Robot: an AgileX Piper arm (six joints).
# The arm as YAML. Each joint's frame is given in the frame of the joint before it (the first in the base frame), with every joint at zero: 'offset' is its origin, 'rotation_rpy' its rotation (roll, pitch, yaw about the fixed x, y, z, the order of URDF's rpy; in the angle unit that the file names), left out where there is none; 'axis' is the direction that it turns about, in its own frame. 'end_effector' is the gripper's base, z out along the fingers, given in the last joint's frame.
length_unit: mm
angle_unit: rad
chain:
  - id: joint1
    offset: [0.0, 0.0, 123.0]
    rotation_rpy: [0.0, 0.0, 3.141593]
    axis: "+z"
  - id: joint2
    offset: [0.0, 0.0, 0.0]
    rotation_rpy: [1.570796, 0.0, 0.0]
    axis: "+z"
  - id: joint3
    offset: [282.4, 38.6, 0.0]
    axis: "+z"
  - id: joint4
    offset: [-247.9, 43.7, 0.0]
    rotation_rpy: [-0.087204, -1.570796, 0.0]
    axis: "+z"
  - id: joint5
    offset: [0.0, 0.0, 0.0]
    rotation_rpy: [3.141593, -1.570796, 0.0]
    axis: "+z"
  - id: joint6
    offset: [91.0, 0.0, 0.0]
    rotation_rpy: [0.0, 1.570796, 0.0]
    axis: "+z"
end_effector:
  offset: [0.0, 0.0, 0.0]
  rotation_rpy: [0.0, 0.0, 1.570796]
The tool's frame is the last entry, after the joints.
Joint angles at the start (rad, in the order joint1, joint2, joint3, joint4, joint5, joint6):
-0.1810 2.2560 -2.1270 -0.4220 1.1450 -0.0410
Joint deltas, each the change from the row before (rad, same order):
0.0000 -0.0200 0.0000 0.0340 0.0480 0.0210
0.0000 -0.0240 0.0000 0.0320 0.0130 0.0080
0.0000 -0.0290 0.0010 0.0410 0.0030 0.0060
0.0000 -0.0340 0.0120 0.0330 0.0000 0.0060
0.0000 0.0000 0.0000 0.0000 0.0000 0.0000
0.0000 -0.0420 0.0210 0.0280 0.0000 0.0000
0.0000 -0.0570 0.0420 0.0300 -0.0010 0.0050
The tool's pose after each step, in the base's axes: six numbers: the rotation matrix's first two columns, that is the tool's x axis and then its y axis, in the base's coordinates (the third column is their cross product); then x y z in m. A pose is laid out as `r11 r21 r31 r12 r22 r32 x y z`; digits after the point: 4 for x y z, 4 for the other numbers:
-0.9495 0.0131 -0.3135 0.1396 0.9125 -0.3846 0.4740 -0.1193 0.2588
-0.9426 0.0347 -0.3322 0.1582 0.9223 -0.3525 0.4700 -0.1161 0.2691
-0.9304 0.0530 -0.3628 0.1748 0.9339 -0.3119 0.4659 -0.1121 0.2815
-0.9190 0.0680 -0.3883 0.1872 0.9422 -0.2779 0.4604 -0.1083 0.2934
-0.9190 0.0680 -0.3883 0.1872 0.9422 -0.2779 0.4604 -0.1083 0.2934
-0.9089 0.0759 -0.4101 0.1923 0.9488 -0.2506 0.4527 -0.1046 0.3065
-0.8993 0.0894 -0.4281 0.1993 0.9551 -0.2191 0.4410 -0.0999 0.3200

